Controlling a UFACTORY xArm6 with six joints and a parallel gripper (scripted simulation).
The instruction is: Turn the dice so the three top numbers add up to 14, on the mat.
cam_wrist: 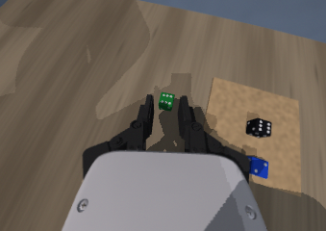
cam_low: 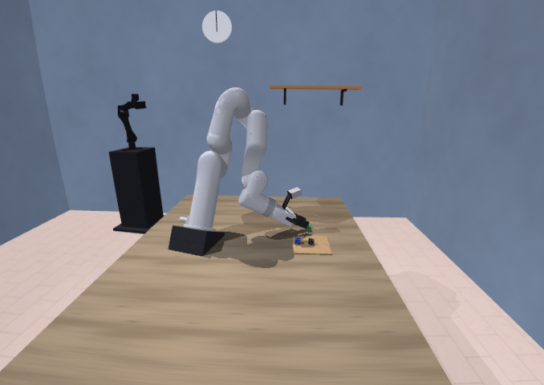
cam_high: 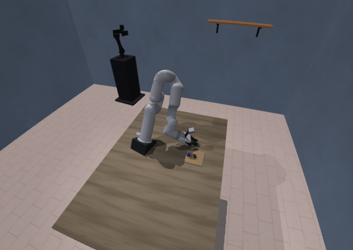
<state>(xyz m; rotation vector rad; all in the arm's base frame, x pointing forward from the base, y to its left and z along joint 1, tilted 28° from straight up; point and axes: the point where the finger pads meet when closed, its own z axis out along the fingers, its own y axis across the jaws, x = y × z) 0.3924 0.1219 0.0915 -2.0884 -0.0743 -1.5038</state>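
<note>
Right now my hand is 30 mm short of the green die, 30 mm above it and 10 mm to the right of it. The rest, counted from my hand: black die 120 mm to the right, 40 mm ahead, 30 mm below; tan mat 120 mm to the right, 40 mm below, 40 mm ahead; blue die 120 mm to the right, 30 mm below, 10 mm behind.
</note>
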